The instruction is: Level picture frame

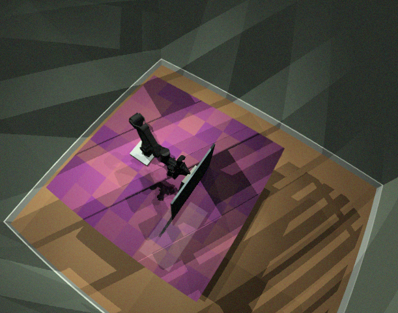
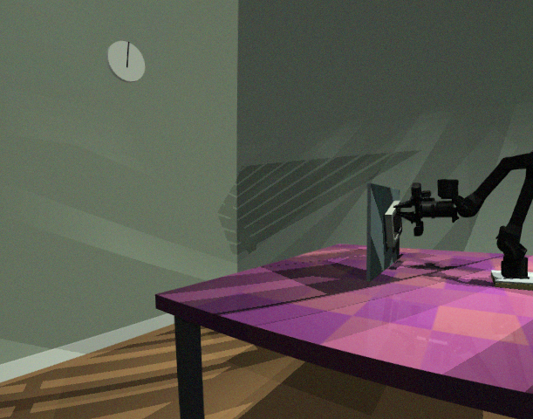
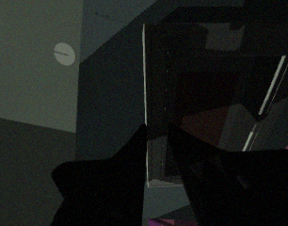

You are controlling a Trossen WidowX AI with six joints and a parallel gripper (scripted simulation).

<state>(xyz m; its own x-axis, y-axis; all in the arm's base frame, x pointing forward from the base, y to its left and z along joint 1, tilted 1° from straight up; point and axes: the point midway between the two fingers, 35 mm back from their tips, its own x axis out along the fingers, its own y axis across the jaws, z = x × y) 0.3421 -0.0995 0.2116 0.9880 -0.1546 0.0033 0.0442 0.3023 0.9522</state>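
Now: the picture frame 10 mm ahead of my gripper tip, 20 mm to the right of it and 50 mm below it. Also, from my gripper tip: wall panel 20 mm ahead, 10 mm to the right, 70 mm below.
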